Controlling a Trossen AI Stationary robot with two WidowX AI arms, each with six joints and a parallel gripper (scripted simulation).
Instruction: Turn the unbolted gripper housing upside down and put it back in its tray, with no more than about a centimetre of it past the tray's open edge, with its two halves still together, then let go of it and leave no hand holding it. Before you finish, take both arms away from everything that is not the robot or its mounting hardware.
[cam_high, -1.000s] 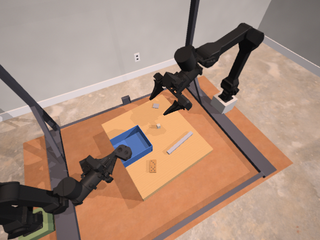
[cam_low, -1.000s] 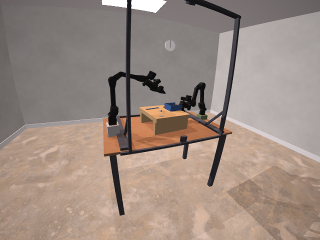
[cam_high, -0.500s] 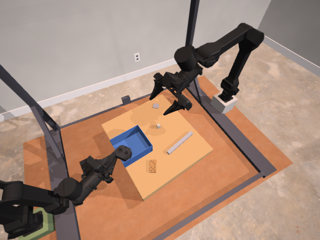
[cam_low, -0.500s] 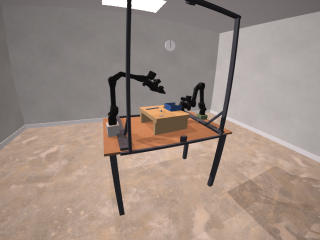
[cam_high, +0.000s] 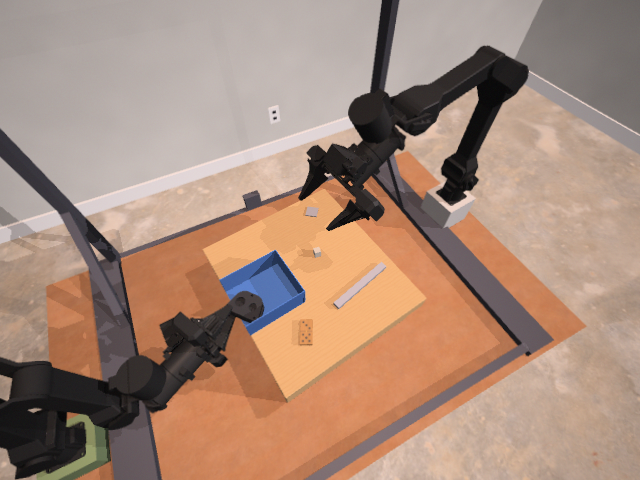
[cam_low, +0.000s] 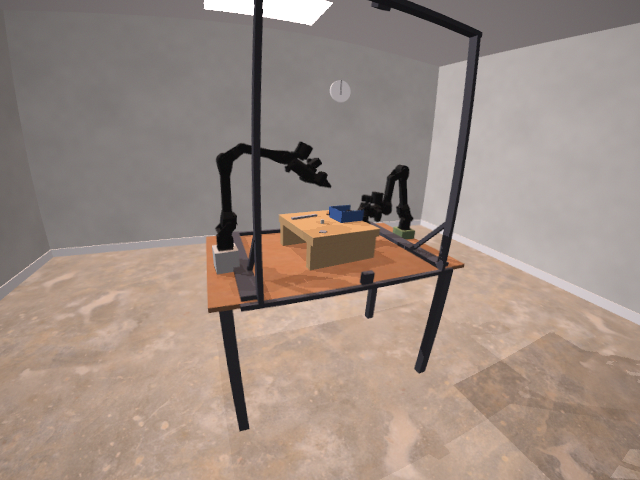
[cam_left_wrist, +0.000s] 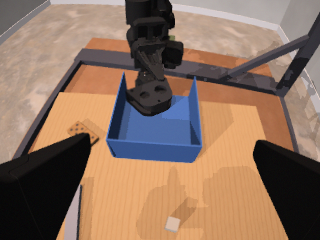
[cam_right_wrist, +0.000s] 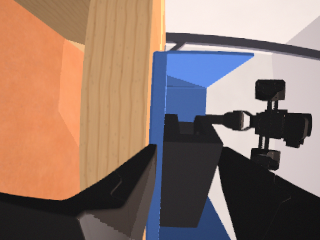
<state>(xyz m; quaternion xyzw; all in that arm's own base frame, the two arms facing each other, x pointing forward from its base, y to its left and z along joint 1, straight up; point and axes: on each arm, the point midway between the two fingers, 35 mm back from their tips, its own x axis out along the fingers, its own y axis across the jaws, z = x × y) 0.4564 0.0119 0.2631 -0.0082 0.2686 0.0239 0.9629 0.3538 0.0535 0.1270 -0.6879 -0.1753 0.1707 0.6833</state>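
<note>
The gripper housing lies 6 cm to the left of my right hand and 1 cm below it. The rest, counted from my right hand: wooden platform: 22 cm to the left, 8 cm below; then blue tray: 13 cm to the left; then small cube: 3 cm behind, 26 cm to the left, 1 cm below.
</note>
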